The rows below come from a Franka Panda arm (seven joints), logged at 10 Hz.
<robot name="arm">
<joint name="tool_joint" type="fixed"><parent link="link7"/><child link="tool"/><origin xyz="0 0 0.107"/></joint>
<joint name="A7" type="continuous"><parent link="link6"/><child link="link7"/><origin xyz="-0.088 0 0" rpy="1.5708 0 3.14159"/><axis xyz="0 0 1"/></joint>
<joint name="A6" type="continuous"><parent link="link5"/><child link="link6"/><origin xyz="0 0 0" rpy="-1.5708 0 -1.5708"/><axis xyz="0 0 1"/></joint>
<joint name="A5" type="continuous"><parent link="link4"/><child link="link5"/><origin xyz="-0.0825 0.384 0" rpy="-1.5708 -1.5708 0"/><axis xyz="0 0 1"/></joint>
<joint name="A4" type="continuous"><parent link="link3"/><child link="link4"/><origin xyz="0 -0.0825 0" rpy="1.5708 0 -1.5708"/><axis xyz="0 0 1"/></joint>
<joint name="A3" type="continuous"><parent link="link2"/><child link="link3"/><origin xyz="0.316 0 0" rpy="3.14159 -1.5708 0"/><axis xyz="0 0 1"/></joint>
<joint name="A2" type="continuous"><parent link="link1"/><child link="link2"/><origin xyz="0 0 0" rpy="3.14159 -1.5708 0"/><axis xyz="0 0 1"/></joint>
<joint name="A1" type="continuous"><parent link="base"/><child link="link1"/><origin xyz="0 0 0.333" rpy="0 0 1.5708"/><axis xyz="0 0 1"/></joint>
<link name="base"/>
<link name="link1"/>
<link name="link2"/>
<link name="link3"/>
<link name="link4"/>
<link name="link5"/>
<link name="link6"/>
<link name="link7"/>
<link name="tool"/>
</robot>
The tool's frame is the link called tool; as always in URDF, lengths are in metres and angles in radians. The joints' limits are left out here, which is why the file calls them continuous.
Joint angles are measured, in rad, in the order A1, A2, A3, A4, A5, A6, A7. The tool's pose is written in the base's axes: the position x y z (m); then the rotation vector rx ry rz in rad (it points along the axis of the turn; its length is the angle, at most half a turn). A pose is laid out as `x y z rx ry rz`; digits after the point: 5 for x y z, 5 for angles.
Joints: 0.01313 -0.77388 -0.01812 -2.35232 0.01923 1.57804 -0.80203
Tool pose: 0.31074 -0.00115 0.58919 -2.86508 -1.21480 -0.01867
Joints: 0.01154 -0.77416 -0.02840 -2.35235 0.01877 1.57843 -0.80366
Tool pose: 0.31070 -0.00582 0.58925 -2.86402 -1.20202 -0.02375
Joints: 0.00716 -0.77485 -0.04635 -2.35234 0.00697 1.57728 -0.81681
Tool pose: 0.31023 -0.01563 0.58914 -2.86565 -1.19607 -0.02396
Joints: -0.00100 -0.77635 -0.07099 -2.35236 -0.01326 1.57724 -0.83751
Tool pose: 0.30918 -0.03017 0.58910 -2.87164 -1.19032 -0.02433
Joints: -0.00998 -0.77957 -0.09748 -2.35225 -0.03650 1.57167 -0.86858
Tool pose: 0.30652 -0.04592 0.58890 -2.87233 -1.19644 -0.01802
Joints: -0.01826 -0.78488 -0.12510 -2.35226 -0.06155 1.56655 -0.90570
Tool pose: 0.30279 -0.06199 0.58902 -2.87063 -1.21164 -0.01373
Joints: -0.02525 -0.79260 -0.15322 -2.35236 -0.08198 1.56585 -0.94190
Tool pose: 0.29849 -0.07728 0.58993 -2.86728 -1.22620 -0.02173
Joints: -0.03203 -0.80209 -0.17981 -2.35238 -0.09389 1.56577 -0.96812
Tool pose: 0.29358 -0.09088 0.59126 -2.86412 -1.22631 -0.03871
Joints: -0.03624 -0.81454 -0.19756 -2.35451 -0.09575 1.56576 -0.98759
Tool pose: 0.28863 -0.09895 0.59283 -2.85683 -1.22888 -0.06110
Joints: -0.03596 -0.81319 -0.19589 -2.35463 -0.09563 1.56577 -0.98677
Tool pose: 0.28914 -0.09821 0.59249 -2.85680 -1.22989 -0.05831
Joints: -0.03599 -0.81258 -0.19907 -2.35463 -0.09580 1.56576 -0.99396
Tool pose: 0.28905 -0.09947 0.59210 -2.85188 -1.23612 -0.05903
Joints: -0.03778 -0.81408 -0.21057 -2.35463 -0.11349 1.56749 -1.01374
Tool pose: 0.28742 -0.10632 0.59184 -2.85438 -1.25384 -0.05444
